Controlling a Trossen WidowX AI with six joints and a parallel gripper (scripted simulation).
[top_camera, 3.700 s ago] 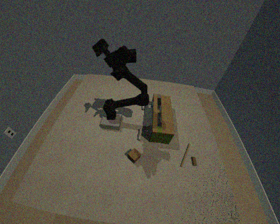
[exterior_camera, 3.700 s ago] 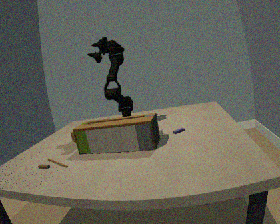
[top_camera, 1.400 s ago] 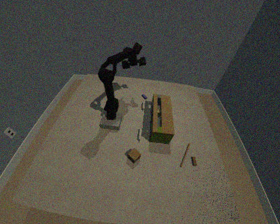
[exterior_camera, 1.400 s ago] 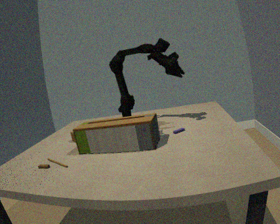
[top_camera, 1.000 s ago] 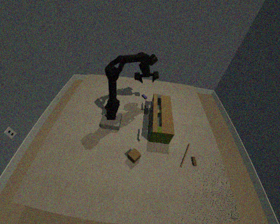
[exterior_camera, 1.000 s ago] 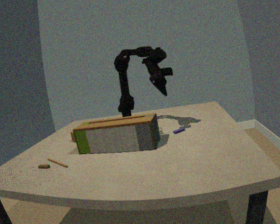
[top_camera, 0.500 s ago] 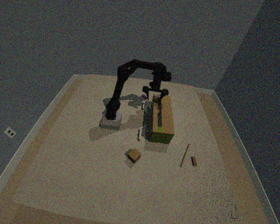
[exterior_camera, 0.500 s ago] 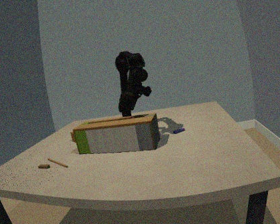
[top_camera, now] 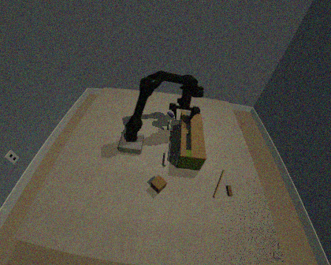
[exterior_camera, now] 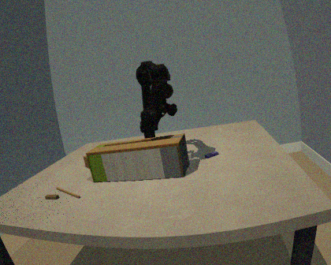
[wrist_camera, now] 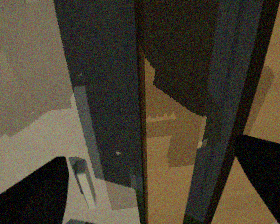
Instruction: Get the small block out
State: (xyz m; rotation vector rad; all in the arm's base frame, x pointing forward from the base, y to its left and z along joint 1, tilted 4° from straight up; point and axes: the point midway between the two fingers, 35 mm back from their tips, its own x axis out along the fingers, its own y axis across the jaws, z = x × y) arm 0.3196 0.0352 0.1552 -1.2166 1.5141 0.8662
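Now: gripper tip 20 mm short of the box, 60 mm to the left of it and 90 mm above it. From my gripper tip the other things lie so: thin stick 180 mm ahead, 370 mm to the right, 150 mm below.
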